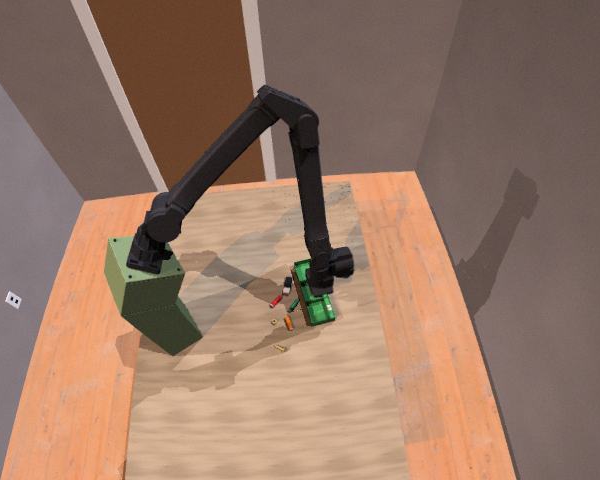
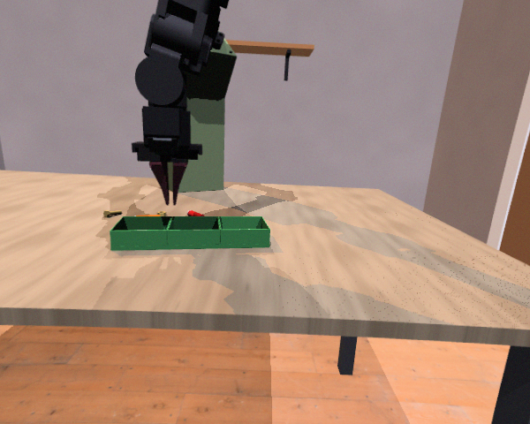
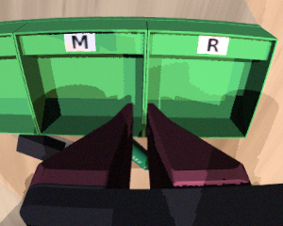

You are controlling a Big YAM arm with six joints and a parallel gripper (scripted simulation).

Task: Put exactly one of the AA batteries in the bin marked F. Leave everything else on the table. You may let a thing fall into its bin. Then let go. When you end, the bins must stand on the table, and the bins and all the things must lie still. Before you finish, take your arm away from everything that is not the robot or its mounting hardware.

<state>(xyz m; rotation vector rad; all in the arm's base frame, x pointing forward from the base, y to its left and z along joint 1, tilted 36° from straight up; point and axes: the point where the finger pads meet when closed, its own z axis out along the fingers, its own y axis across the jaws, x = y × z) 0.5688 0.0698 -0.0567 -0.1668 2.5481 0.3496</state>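
The green three-compartment bin lies 1 cm behind my hand, 4 cm to the left of it and 6 cm below it. Round my hand: black-and-white block (11 cm behind, 6 cm to the left, 7 cm below); orange AA battery (11 cm behind, 8 cm to the right, 7 cm below); green battery (9 cm behind, 2 cm to the right, 7 cm below).
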